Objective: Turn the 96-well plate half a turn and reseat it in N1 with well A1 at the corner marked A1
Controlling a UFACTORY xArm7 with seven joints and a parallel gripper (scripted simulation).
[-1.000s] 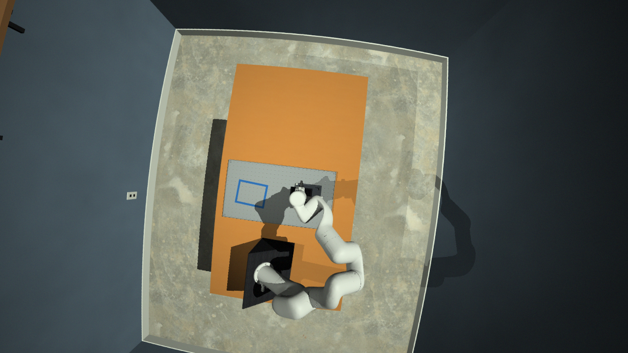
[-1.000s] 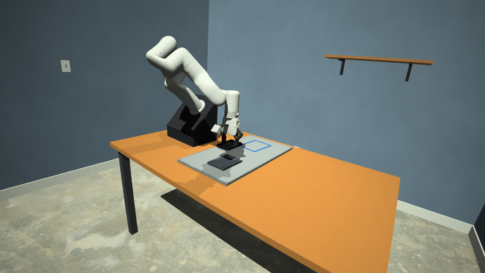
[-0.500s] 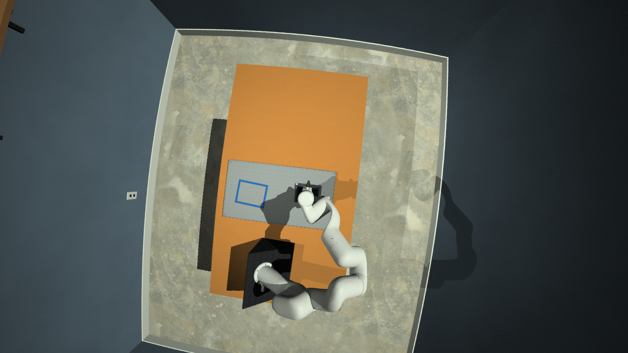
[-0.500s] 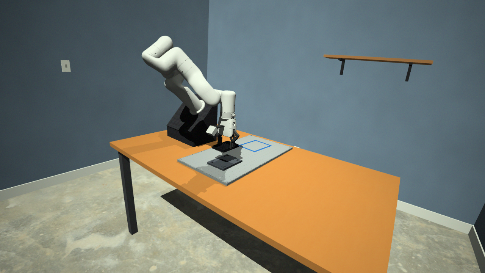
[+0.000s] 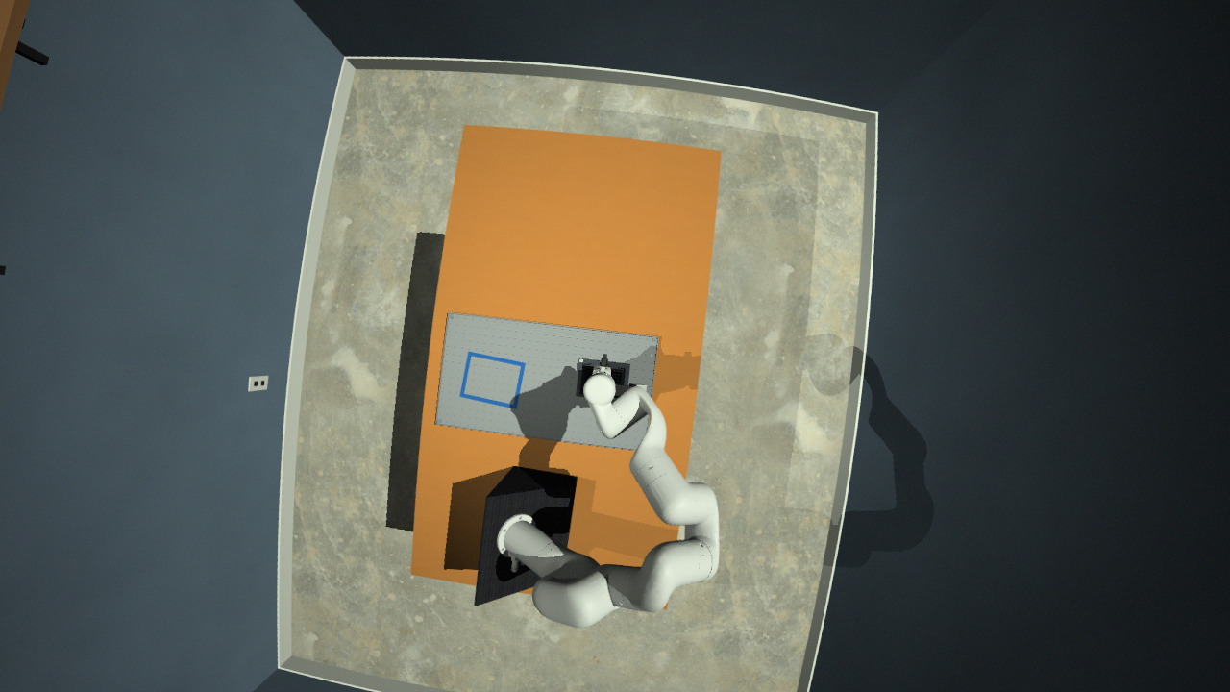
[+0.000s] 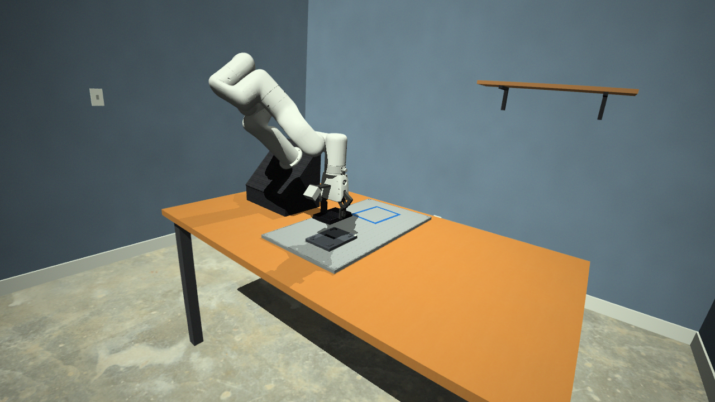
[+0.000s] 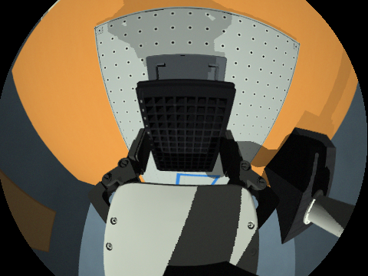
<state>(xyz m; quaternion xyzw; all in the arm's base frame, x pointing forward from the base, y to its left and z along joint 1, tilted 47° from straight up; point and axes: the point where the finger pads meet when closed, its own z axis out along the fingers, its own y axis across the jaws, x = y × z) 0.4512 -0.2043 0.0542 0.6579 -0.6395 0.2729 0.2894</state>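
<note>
Right now the black 96-well plate is 1 cm below my hand. Also, from my hand: dark plate nest N1: 10 cm below; white A1 mark: 5 cm ahead, 8 cm to the left, 10 cm below.
</note>
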